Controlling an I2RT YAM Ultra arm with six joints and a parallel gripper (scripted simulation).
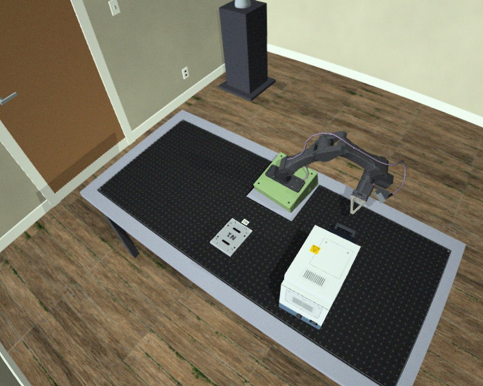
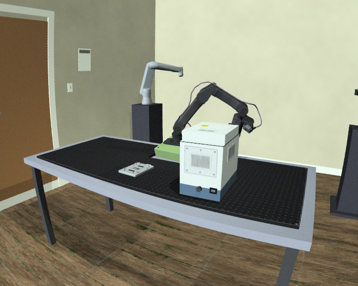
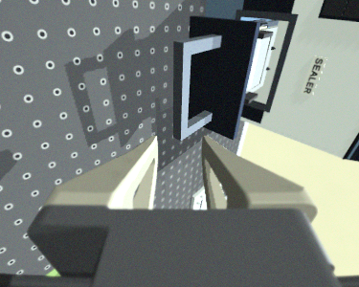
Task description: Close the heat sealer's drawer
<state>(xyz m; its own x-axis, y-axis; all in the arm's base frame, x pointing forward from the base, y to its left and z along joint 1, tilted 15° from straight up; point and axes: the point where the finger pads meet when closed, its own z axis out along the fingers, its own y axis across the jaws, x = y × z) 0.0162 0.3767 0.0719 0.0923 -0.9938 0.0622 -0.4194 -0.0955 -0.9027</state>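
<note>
The sealer drawer lies 170 mm ahead of my hand, 20 mm to the left of it and 60 mm below it.
</note>
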